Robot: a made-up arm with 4 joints. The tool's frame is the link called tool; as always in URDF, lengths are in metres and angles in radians. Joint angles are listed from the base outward.
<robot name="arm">
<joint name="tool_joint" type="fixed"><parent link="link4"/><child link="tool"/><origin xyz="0.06 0.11 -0.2" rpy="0 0 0"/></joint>
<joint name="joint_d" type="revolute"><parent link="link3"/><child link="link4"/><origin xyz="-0.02 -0.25 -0.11" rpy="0 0 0"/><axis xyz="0 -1 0"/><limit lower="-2.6" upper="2.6"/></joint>
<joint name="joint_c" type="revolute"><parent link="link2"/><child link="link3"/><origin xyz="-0.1 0.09 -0.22" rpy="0 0 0"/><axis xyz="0 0 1"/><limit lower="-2.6" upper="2.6"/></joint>
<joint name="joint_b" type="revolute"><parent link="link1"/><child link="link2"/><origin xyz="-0.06 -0.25 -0.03" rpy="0 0 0"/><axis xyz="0 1 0"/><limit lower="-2.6" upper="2.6"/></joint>
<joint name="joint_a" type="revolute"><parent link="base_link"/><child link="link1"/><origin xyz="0 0 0.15" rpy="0 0 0"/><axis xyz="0 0 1"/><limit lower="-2.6" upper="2.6"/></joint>
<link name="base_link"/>
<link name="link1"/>
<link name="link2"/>
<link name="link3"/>
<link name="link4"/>
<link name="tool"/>
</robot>
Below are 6 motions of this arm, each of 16 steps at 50 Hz.
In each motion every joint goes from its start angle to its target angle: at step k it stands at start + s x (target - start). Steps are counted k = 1, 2, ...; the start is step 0. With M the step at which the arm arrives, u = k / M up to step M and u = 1 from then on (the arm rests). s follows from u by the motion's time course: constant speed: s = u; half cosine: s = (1 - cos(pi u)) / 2; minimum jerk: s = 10 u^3 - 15 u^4 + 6 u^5.
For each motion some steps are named. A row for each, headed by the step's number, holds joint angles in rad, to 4 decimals.
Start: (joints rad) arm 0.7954 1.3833 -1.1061 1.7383
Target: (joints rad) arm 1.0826 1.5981 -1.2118 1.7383
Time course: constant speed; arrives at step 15
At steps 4, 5, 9, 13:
4: 0.8720 1.4406 -1.1343 1.7383
5: 0.8911 1.4549 -1.1413 1.7383
9: 0.9677 1.5122 -1.1695 1.7383
13: 1.0443 1.5695 -1.1977 1.7383

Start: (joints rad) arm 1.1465 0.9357 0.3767 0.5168
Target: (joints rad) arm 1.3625 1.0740 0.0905 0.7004
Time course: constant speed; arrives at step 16
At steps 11, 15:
11: 1.2950 1.0308 0.1799 0.6430
15: 1.3490 1.0654 0.1084 0.6889

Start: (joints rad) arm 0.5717 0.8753 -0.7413 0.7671
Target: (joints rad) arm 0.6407 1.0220 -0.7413 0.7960
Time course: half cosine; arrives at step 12
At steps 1, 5, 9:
1: 0.5729 0.8778 -0.7413 0.7676
5: 0.5973 0.9297 -0.7413 0.7778
9: 0.6306 1.0005 -0.7413 0.7918

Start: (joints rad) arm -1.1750 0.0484 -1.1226 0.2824
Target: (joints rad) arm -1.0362 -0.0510 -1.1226 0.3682
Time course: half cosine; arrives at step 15
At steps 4, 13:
4: -1.1520 0.0320 -1.1226 0.2966
13: -1.0422 -0.0467 -1.1226 0.3645

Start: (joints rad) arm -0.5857 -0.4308 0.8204 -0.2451
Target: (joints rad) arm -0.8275 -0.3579 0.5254 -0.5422
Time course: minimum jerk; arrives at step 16
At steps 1, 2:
1: -0.5862 -0.4306 0.8197 -0.2458
2: -0.5896 -0.4296 0.8157 -0.2499

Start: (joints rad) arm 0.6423 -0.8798 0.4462 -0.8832
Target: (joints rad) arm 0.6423 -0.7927 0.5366 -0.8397
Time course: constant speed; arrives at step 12
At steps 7, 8, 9, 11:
7: 0.6423 -0.8290 0.4989 -0.8578
8: 0.6423 -0.8217 0.5065 -0.8542
9: 0.6423 -0.8145 0.5140 -0.8506
11: 0.6423 -0.8000 0.5291 -0.8433

